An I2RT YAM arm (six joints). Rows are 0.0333 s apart.
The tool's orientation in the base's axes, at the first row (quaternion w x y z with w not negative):
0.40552, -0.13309, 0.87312, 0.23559
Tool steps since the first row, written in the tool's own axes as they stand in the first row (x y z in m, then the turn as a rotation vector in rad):
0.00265, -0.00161, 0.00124, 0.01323, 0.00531, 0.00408
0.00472, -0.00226, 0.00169, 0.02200, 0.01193, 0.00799
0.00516, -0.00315, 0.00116, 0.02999, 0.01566, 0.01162
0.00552, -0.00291, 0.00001, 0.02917, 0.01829, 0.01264
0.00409, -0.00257, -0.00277, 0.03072, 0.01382, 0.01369
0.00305, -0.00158, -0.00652, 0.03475, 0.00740, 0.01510
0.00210, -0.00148, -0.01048, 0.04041, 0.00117, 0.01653
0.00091, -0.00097, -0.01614, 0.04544, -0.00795, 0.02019
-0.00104, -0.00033, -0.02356, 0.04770, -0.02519, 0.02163
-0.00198, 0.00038, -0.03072, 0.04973, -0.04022, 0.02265
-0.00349, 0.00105, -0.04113, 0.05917, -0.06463, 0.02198
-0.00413, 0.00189, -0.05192, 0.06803, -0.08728, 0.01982
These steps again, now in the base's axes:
-0.00020, -0.00084, -0.00323, -0.00803, 0.00610, -0.01087
-0.00095, -0.00125, -0.00527, -0.01388, 0.01342, -0.01781
-0.00120, -0.00230, -0.00558, -0.01820, 0.01816, -0.02487
-0.00227, -0.00271, -0.00514, -0.01813, 0.02097, -0.02402
-0.00330, -0.00380, -0.00238, -0.01654, 0.01764, -0.02715
-0.00548, -0.00486, 0.00082, -0.01548, 0.01272, -0.03300
-0.00747, -0.00679, 0.00380, -0.01551, 0.00791, -0.04005
-0.01058, -0.00925, 0.00804, -0.01249, 0.00182, -0.04875
-0.01441, -0.01247, 0.01390, -0.00569, -0.01224, -0.05653
-0.01873, -0.01555, 0.01885, 0.00004, -0.02462, -0.06323
-0.02477, -0.02032, 0.02605, 0.00394, -0.04620, -0.07753
-0.03169, -0.02518, 0.03284, 0.00651, -0.06702, -0.09003

